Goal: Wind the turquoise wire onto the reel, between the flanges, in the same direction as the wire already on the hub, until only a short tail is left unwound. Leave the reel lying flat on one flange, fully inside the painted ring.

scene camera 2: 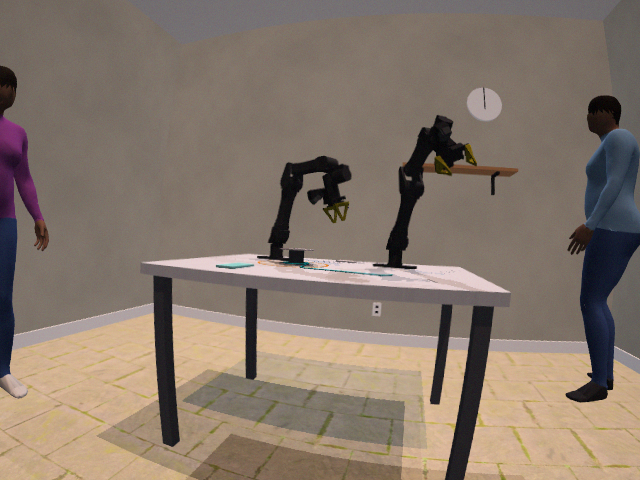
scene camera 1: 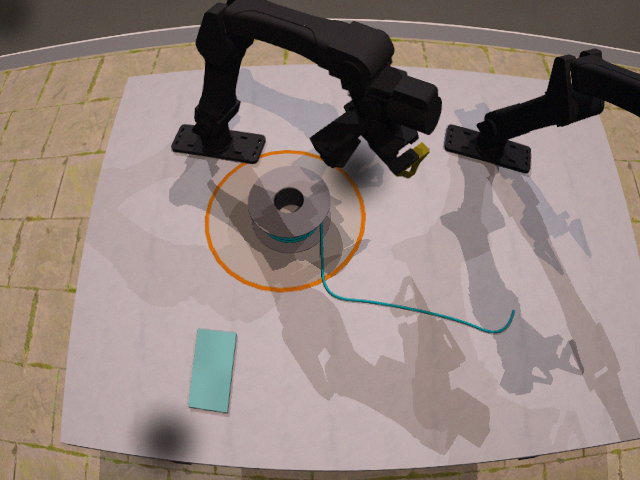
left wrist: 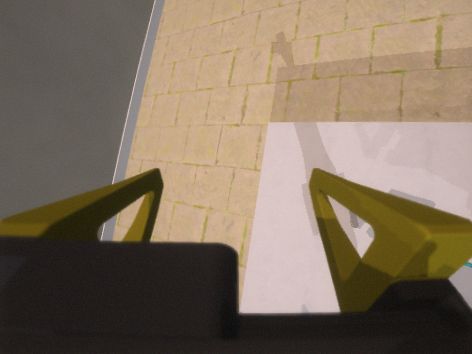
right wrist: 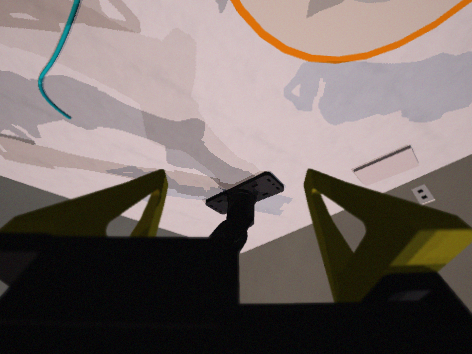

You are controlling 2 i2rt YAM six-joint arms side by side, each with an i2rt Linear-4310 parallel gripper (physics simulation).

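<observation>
The grey reel lies flat on one flange inside the orange painted ring. Some turquoise wire is on its hub. The loose turquoise wire leaves the hub's right side in scene camera 1, runs down across the ring, bends right and ends in an upward curl. My right gripper is open and empty, high above the table, right of the reel. My left gripper is open and empty, raised high at the right; scene camera 1 does not show it.
A flat turquoise block lies below the ring at the lower left in scene camera 1. The right arm's base stands close to the ring's upper left edge; the left arm's base is farther right. Two people stand beyond the table's sides.
</observation>
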